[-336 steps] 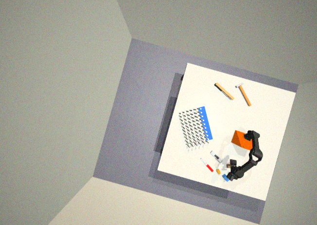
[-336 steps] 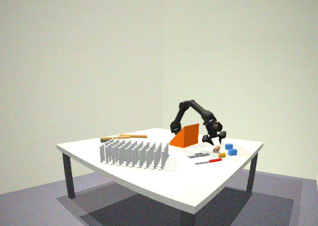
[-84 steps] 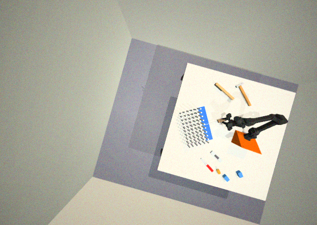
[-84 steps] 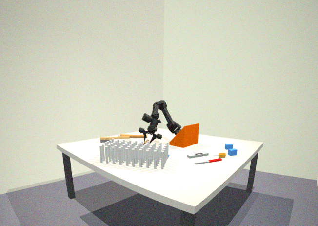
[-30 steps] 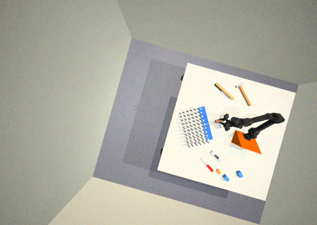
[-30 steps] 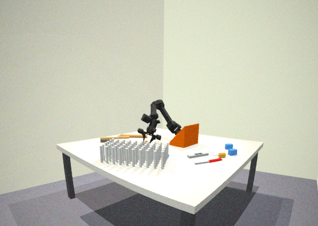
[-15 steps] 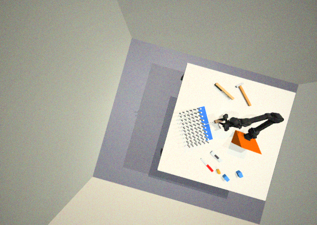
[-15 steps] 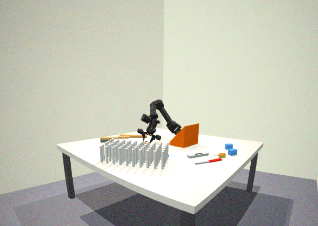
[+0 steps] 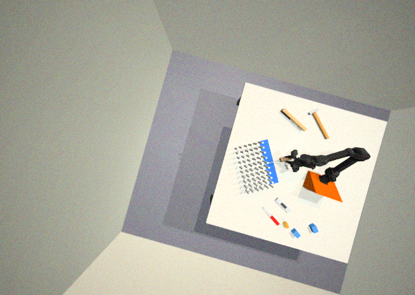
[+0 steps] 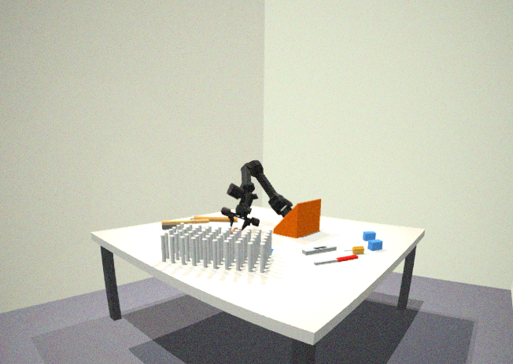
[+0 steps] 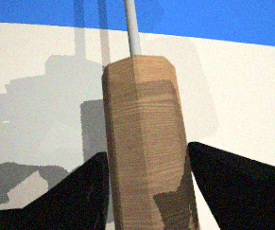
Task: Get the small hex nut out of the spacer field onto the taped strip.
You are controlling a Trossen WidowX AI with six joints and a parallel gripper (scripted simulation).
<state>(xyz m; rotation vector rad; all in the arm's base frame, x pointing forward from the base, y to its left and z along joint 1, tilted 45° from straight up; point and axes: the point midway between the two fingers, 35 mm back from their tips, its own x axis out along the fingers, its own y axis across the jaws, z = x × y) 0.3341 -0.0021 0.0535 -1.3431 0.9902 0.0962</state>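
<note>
My gripper tip is 10 cm short of the blue taped strip, 8 cm to the right of it and 4 cm above it. The rest, counted from my gripper tip: orange-handled scraper 25 cm behind, 52 cm to the left, 2 cm below; then red-handled tool 11 cm behind, 51 cm to the left, 3 cm below; then white-grey bar 17 cm behind, 38 cm to the left, 2 cm below.
</note>
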